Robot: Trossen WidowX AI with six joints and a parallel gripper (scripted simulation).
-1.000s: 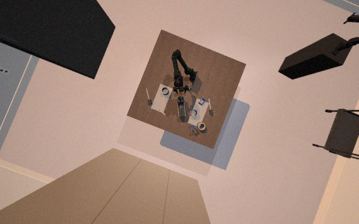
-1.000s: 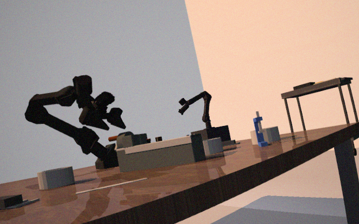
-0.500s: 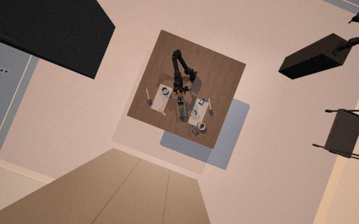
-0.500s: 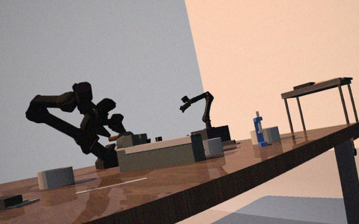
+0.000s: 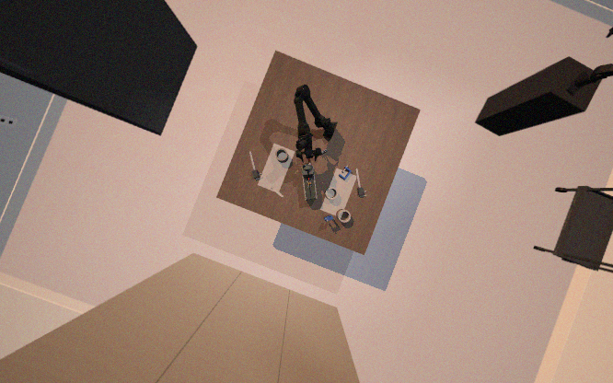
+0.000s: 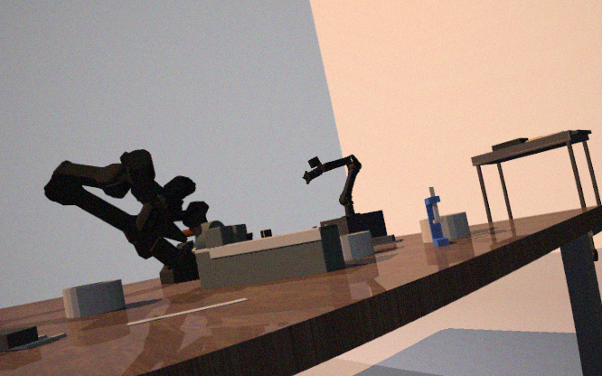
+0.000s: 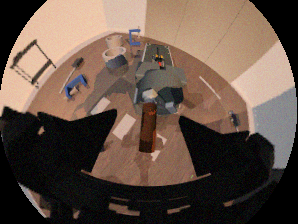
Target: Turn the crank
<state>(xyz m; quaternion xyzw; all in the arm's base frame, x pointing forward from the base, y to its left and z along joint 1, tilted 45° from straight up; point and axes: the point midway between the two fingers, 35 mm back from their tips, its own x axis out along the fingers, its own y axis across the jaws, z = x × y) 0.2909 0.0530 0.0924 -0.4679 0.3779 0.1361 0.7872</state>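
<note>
Now: gripper tip 2 cm below the crank handle, 2 cm past it and 1 cm to the left of it. From my gripper tip the other things lie so: red pointer (11 cm ahead, 6 cm to the left, 1 cm below); thin white rod (32 cm ahead, 13 cm to the right, 10 cm below).
</note>
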